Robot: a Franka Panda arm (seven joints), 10 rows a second.
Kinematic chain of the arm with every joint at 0, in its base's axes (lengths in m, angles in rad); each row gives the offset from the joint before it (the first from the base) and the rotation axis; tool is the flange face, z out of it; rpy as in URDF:
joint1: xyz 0 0 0.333 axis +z
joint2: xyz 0 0 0 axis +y
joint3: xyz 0 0 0.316 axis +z
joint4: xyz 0.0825 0 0 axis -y
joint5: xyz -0.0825 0 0.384 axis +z
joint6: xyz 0 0 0 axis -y
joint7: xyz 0.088 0 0 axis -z
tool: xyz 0 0 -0.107 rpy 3.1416 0 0
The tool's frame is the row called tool.
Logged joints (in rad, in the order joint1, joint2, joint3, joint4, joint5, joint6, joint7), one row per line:
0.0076, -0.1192, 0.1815, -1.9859, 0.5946, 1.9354, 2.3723
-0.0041, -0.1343, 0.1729, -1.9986, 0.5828, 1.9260, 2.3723
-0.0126, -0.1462, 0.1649, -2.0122, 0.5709, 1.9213, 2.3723
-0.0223, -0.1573, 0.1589, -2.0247, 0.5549, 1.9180, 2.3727
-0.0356, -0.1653, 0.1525, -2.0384, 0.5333, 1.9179, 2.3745
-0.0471, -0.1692, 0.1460, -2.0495, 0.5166, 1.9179, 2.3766
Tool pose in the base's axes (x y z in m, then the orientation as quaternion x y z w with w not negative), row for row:
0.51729, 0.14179, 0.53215, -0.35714, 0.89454, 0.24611, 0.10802
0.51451, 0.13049, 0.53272, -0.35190, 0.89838, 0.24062, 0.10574
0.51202, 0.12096, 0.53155, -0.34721, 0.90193, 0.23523, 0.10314
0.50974, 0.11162, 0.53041, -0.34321, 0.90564, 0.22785, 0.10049
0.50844, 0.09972, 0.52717, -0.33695, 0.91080, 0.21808, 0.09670
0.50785, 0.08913, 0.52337, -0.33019, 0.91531, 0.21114, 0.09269
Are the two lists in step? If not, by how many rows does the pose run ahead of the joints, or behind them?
They are in step.
